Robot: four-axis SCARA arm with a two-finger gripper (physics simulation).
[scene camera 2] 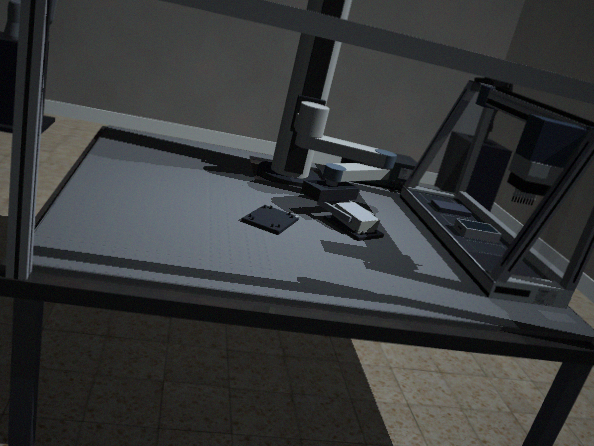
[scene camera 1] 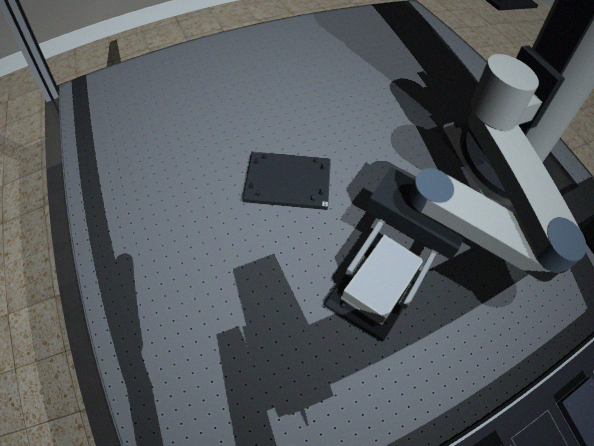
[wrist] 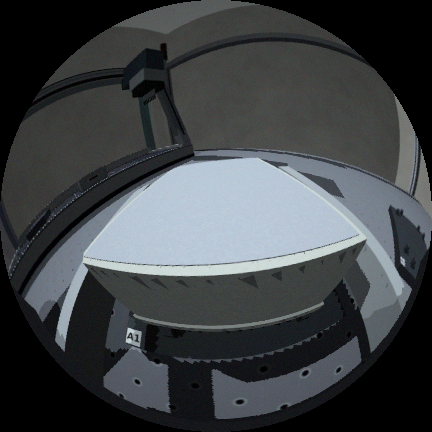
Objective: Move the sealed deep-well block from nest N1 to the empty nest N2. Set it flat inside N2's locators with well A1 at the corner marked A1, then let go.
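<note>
The sealed deep-well block, white with a pale seal on top, is at nest N1. It sits low over that dark plate; whether it touches the plate is unclear. My gripper is shut on the block, one finger along each long side. N1's A1 tag shows below the block's near left end in the wrist view. Nest N2 is empty, with small locators and a white tag at one corner. The block's well markings are not visible.
The arm's links reach in from its column. A framed machine with a blue-grey head stands on the table's right in scene camera 2, with a light tray on its deck. N2 lies beside N1 on the perforated table.
</note>
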